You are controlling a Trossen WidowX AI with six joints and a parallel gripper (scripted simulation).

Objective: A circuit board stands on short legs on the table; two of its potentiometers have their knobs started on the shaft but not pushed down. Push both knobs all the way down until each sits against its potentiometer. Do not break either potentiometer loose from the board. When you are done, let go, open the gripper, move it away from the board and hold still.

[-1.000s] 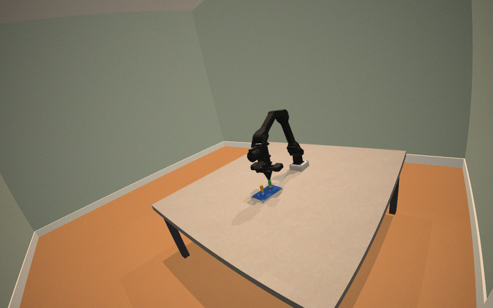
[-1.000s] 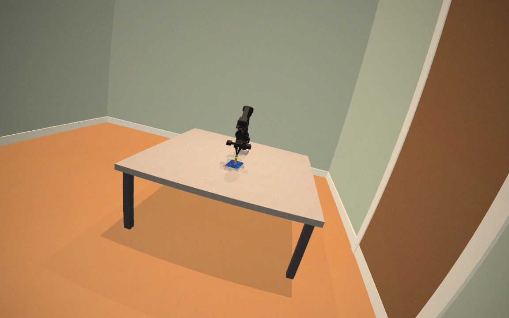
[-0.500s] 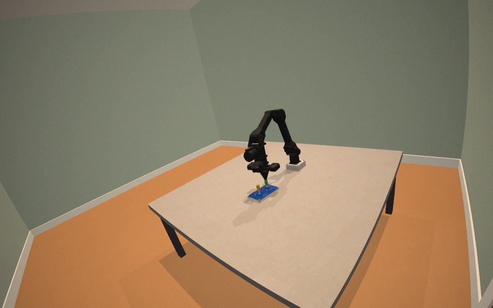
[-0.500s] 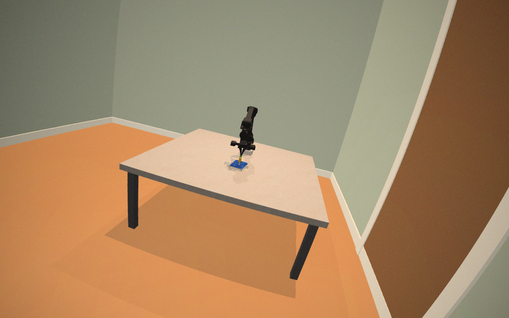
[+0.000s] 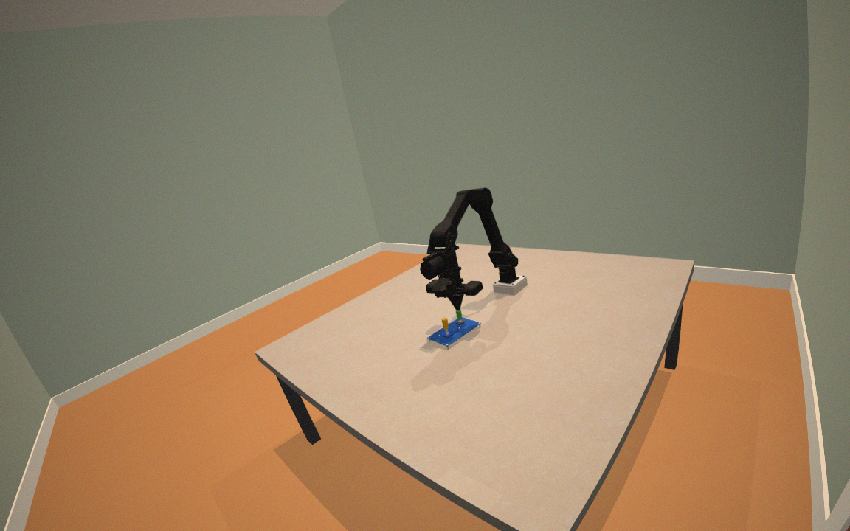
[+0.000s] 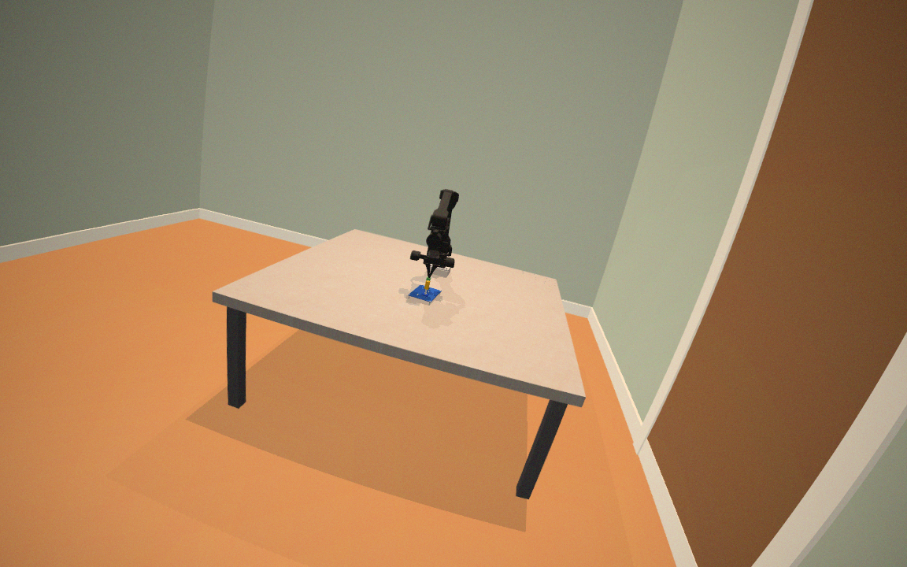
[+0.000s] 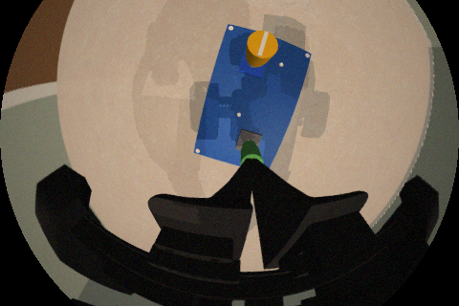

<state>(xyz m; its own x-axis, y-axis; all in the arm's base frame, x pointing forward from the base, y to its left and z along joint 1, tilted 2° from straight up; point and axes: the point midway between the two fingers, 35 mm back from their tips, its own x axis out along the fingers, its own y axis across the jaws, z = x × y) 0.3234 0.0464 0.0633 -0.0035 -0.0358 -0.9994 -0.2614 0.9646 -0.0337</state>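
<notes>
The green knob lies 2 cm below my gripper tip. From my gripper tip the other things lie so: orange knob (8 cm ahead, 2 cm to the left).
</notes>
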